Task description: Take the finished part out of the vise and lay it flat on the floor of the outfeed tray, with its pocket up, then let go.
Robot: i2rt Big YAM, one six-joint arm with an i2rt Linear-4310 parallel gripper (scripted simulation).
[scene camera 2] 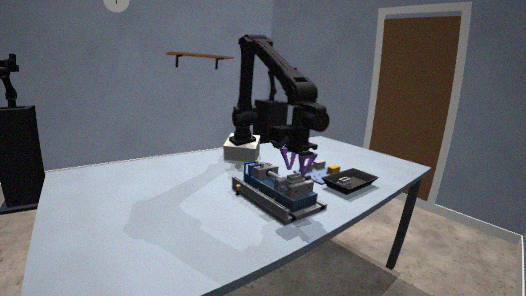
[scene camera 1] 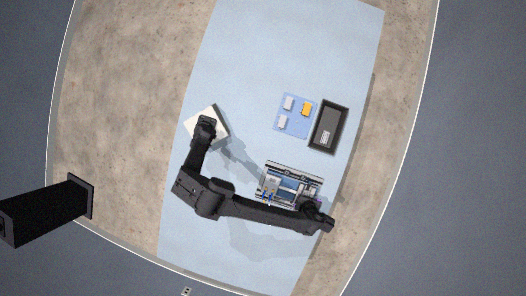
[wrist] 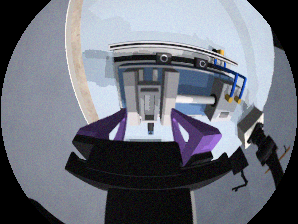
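Observation:
You'd see my gripper point(scene camera 2: 295, 172) here, and the wrist view gives you the gripper point(wrist: 148, 112) too.

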